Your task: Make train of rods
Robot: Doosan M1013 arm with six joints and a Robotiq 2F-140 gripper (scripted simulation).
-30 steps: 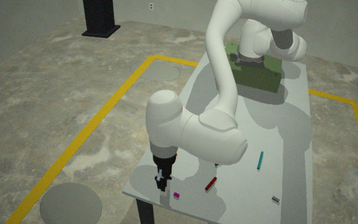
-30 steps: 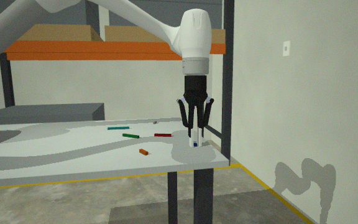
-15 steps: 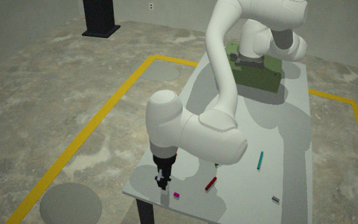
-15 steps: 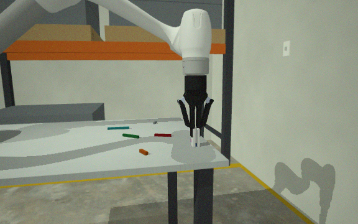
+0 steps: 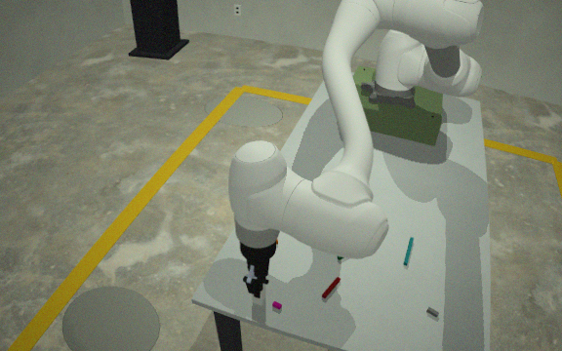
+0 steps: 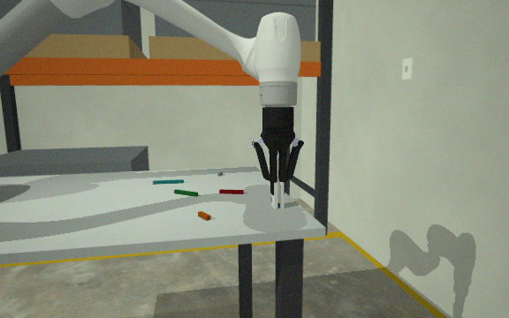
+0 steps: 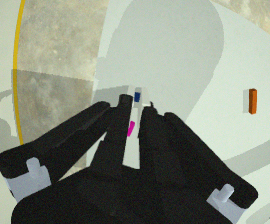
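My hand is 5 cm to the right of the magenta rod and 3 cm above it. The rest, counted from my hand: orange rod (19 cm behind, 2 cm to the right, 3 cm below); then red rod (8 cm behind, 16 cm to the left, 3 cm below); then blue rod (3 cm below).
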